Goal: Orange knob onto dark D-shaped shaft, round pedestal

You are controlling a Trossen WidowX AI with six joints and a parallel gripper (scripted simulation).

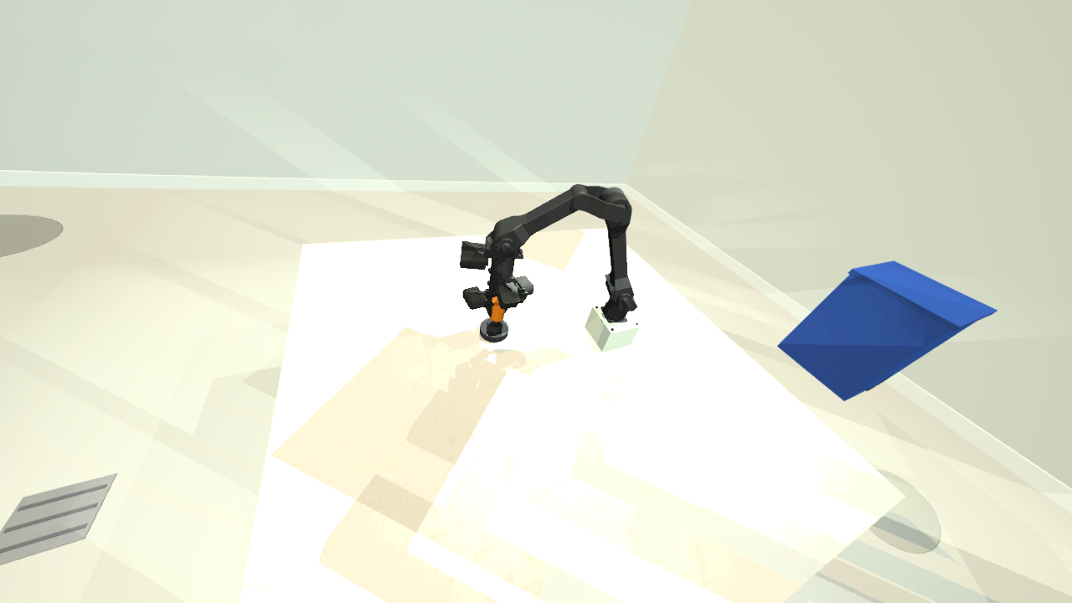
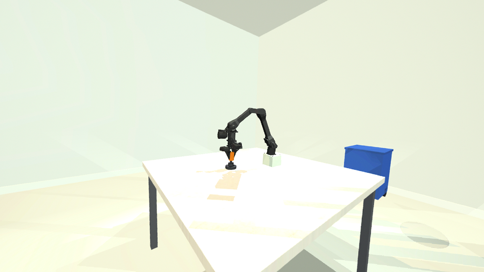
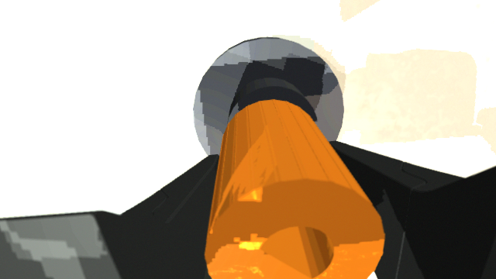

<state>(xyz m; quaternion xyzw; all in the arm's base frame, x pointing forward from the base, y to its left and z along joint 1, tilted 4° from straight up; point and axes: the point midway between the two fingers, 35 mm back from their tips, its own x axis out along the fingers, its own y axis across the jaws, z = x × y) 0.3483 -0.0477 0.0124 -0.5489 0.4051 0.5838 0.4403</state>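
My gripper tip is 2 cm below the orange knob. Round my gripper tip: round pedestal 4 cm below.
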